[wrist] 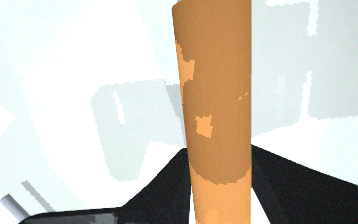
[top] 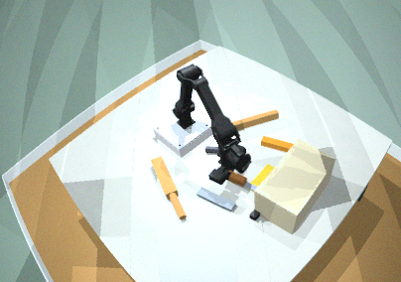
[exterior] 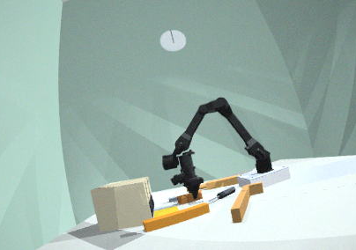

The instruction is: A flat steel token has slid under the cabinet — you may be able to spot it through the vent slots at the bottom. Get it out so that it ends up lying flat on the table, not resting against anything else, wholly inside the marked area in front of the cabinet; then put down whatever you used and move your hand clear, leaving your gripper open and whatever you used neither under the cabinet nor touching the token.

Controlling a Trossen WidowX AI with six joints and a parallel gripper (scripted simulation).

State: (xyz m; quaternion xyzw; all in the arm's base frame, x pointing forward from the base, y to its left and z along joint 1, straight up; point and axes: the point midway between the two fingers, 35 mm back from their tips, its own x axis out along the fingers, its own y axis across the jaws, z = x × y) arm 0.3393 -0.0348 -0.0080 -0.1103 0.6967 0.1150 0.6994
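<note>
My gripper tip is 5 cm short of the grey flat bar and 11 cm to the left of it. Round my gripper tip: orange paddle (9 cm behind, 22 cm to the right, 1 cm above); orange bar (5 cm ahead, 28 cm to the left, 1 cm above).
</note>
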